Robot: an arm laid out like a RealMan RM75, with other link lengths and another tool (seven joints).
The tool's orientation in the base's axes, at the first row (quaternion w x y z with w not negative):
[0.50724 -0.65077 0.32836 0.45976]
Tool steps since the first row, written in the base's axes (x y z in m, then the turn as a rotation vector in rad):
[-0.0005 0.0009 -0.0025 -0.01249 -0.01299 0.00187]
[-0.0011 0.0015 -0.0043 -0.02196 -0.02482 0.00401]
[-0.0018 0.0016 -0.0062 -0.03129 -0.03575 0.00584]
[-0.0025 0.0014 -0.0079 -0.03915 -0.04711 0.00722]
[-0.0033 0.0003 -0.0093 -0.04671 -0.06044 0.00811]
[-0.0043 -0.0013 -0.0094 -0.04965 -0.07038 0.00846]
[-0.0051 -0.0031 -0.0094 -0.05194 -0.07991 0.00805]
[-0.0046 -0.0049 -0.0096 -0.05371 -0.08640 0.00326]
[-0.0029 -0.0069 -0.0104 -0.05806 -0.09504 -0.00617]
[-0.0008 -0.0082 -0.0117 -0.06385 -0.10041 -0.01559]
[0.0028 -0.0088 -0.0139 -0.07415 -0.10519 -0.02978]
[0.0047 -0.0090 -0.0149 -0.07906 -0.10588 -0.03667]
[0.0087 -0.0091 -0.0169 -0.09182 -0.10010 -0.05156]
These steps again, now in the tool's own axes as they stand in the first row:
[0.0022 0.0011 0.0012 -0.00677 0.01400 -0.00930]
[0.0037 0.0021 0.0020 -0.01265 0.02489 -0.01831]
[0.0052 0.0034 0.0024 -0.01815 0.03552 -0.02646]
[0.0065 0.0047 0.0025 -0.02272 0.04511 -0.03539]
[0.0075 0.0062 0.0017 -0.02680 0.05515 -0.04627]
[0.0072 0.0076 0.0005 -0.02858 0.06033 -0.05507]
[0.0068 0.0088 -0.0010 -0.02940 0.06510 -0.06361]
[0.0071 0.0089 -0.0029 -0.02583 0.07015 -0.06908]
[0.0084 0.0082 -0.0052 -0.01896 0.07974 -0.07565]
[0.0103 0.0071 -0.0069 -0.01249 0.08974 -0.07869]
[0.0136 0.0049 -0.0083 -0.00318 0.10532 -0.07967]
[0.0152 0.0036 -0.0090 0.00144 0.11236 -0.07860]
[0.0185 0.0007 -0.0100 0.01092 0.12754 -0.06872]

